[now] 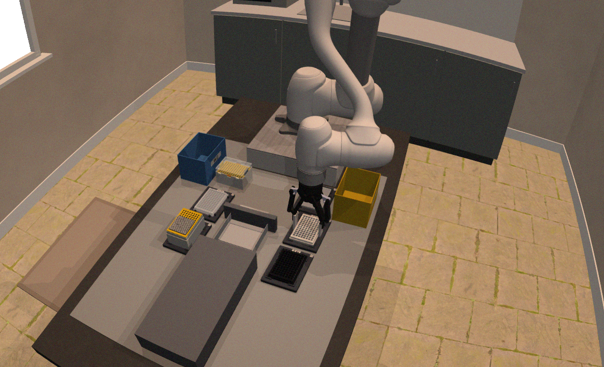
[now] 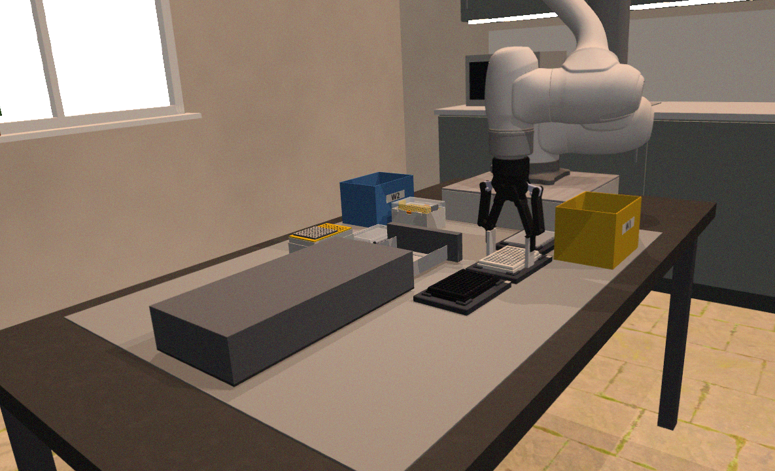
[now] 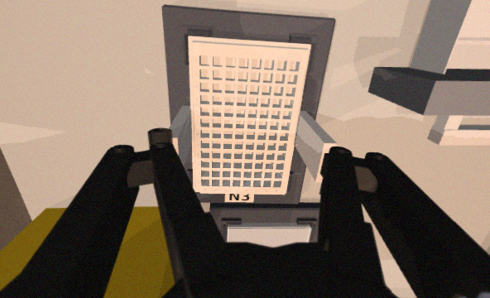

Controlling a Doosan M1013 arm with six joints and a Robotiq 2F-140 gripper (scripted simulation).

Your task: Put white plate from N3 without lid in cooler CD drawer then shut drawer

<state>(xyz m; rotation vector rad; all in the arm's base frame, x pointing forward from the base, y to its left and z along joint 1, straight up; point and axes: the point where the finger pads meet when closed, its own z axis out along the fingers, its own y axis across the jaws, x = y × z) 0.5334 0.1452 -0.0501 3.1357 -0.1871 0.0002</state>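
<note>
Now: hand 2 cm above the white plate. Round my hand: yellow bin: 17 cm behind, 14 cm to the left; black plate: 18 cm ahead, 2 cm to the right, 2 cm below; flat cover: 17 cm behind, 2 cm below, 1 cm to the right.
</note>
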